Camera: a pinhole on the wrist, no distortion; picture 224 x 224 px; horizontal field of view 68.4 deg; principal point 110.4 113.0 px. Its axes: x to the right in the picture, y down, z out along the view. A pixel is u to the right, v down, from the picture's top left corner.
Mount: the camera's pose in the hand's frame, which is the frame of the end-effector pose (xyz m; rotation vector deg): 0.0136 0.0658 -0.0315 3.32 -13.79 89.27
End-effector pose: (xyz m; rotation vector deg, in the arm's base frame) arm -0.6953 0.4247 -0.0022 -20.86 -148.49 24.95
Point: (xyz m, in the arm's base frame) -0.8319 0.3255 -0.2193
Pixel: 88.9 104.7
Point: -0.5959 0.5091 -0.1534
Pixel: outside the picture
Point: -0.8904 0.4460 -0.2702
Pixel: 151.7 69.7
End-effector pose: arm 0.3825 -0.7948 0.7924 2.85 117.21 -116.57
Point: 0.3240 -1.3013 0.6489
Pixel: 161.4 41.6
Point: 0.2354 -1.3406 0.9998
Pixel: 52.6 44.8
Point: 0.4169 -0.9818 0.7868
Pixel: 100.1 106.0
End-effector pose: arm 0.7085 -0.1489 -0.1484 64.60 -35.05 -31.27
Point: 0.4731 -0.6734 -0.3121
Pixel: 13.1 49.4
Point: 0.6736 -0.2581 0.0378
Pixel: 216.9 22.5
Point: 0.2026 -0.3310 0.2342
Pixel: 194.3 145.9
